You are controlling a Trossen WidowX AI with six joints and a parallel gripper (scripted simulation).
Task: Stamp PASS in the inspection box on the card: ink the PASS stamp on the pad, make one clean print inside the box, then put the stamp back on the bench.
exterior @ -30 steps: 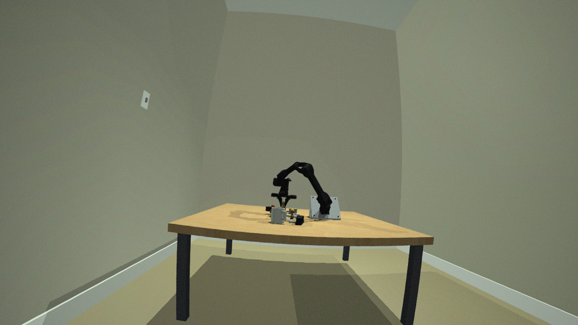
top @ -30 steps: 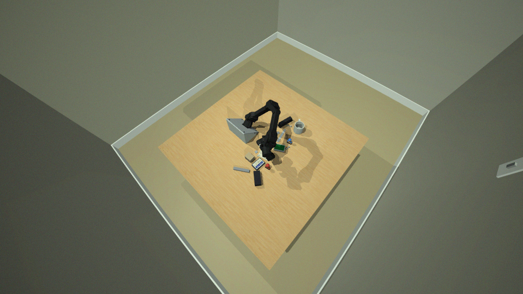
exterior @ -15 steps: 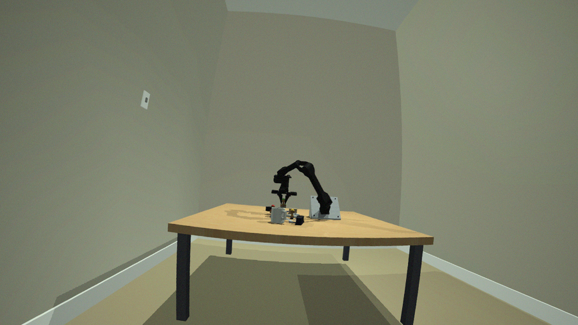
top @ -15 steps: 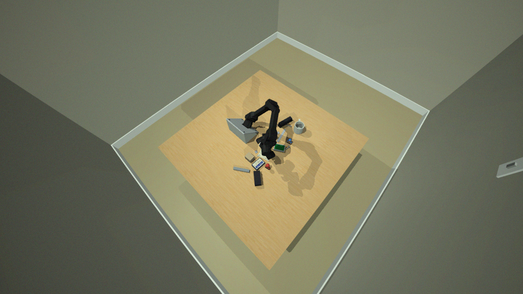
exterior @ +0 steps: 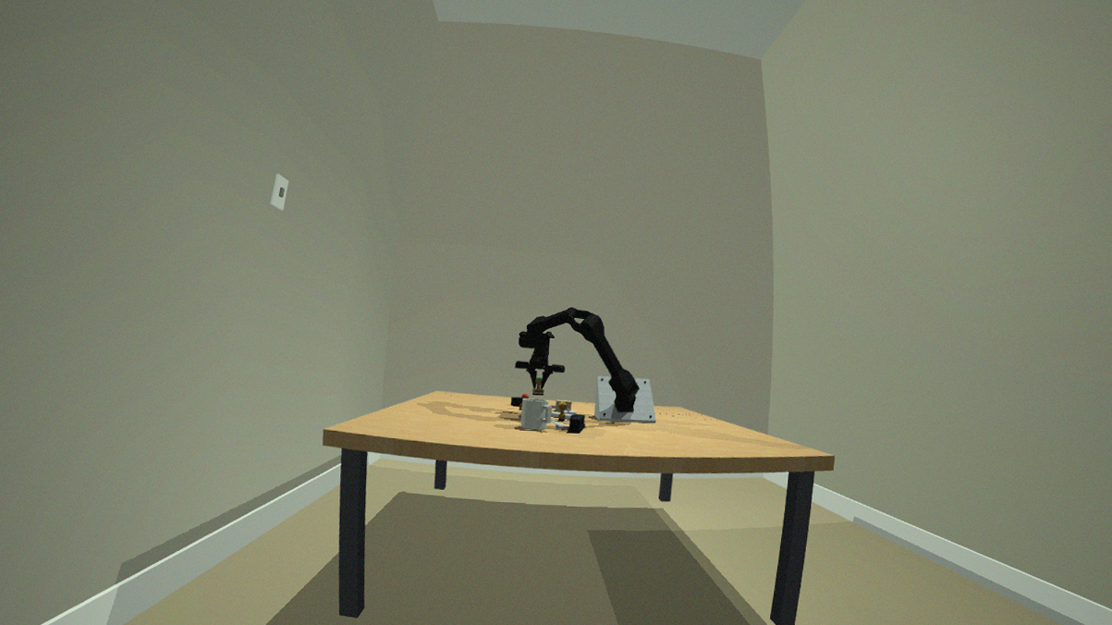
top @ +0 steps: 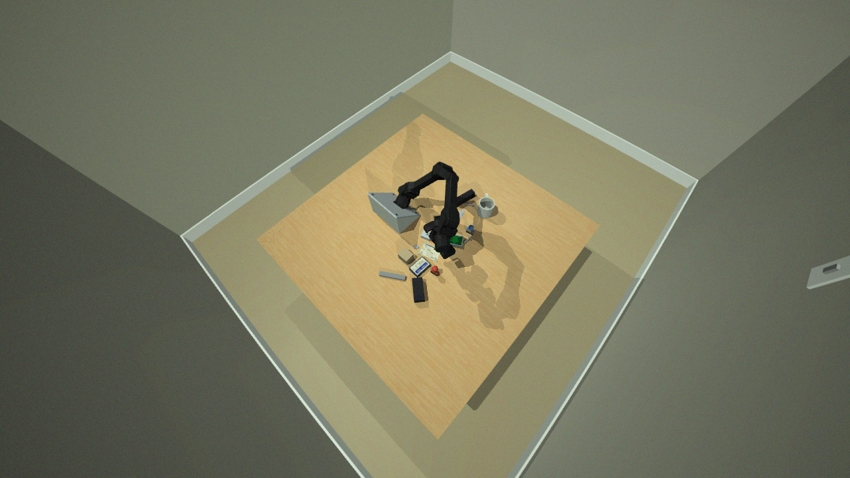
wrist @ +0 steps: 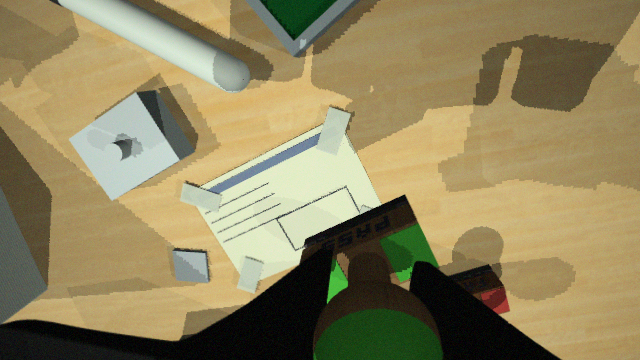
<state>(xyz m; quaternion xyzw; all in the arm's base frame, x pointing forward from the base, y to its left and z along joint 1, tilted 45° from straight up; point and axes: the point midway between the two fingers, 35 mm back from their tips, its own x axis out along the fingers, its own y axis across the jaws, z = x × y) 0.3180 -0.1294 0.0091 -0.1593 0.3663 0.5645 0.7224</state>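
Now: the green ink pad 10 mm ahead of my gripper tip, 120 mm to the left of it and 90 mm below it. From my gripper tip the other things lie so: card 50 mm behind, 10 mm to the right, 100 mm below; red stamp 40 mm ahead, 80 mm to the right, 80 mm below; pass stamp right at my gripper tip.
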